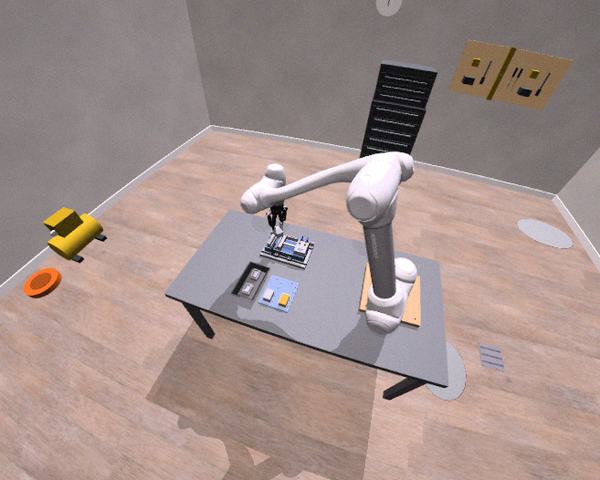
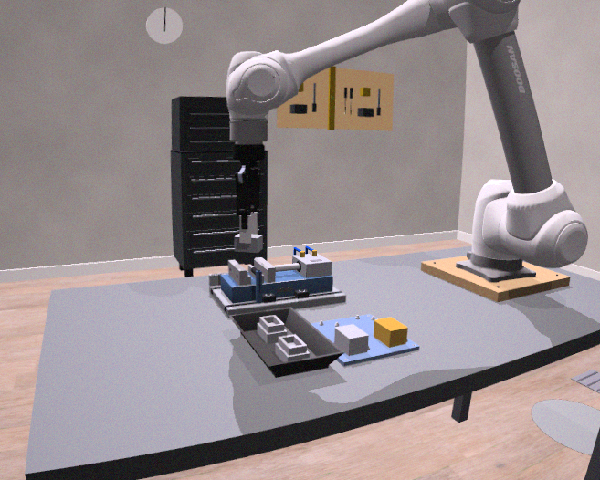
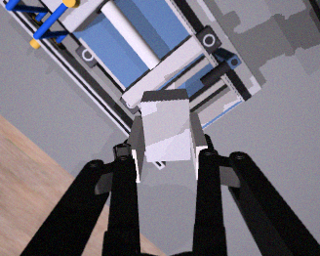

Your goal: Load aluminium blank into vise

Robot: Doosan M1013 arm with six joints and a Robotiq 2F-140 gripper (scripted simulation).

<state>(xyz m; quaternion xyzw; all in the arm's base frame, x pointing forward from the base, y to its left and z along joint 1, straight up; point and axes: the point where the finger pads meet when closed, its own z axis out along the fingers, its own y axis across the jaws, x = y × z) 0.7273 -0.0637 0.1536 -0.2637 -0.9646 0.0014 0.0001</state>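
Right now the fixed jaw is 3 cm ahead of my hand, 2 cm to the left of it and 10 cm below it. The rest, counted from my hand: piston rod: 9 cm behind, 1 cm to the left, 10 cm below; then dark work stop rod: 7 cm to the left, 9 cm below; then moving jaw: 4 cm behind, 2 cm to the left, 10 cm below.
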